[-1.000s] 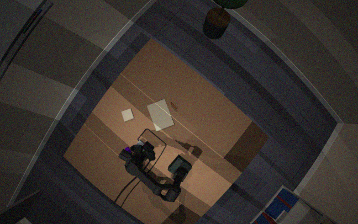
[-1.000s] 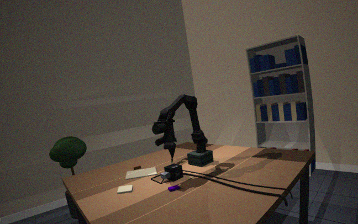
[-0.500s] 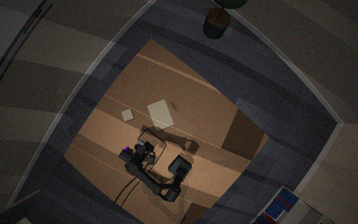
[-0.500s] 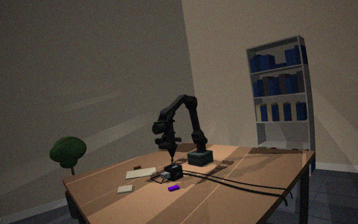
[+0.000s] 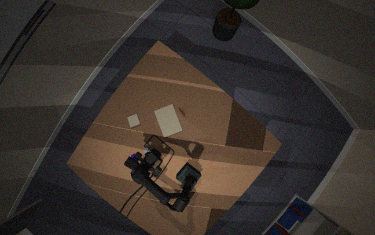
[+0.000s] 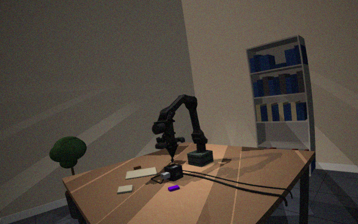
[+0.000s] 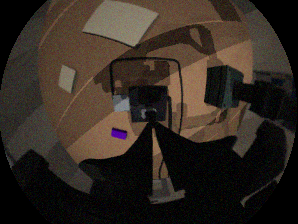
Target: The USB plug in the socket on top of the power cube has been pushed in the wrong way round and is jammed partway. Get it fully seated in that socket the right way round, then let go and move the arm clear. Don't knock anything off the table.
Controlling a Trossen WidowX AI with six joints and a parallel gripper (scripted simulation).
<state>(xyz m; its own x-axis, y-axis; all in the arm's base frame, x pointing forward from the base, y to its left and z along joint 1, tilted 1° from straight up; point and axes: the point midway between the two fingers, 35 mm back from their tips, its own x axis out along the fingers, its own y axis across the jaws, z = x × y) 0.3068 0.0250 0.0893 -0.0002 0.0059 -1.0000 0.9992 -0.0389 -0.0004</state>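
Right now the USB plug is 2 cm below my gripper tip. Also, from my gripper tip: purple block (12 cm ahead, 10 cm to the left, 13 cm below); small white pad (27 cm ahead, 13 cm to the right, 13 cm below); white sheet (6 cm ahead, 28 cm to the right, 13 cm below).
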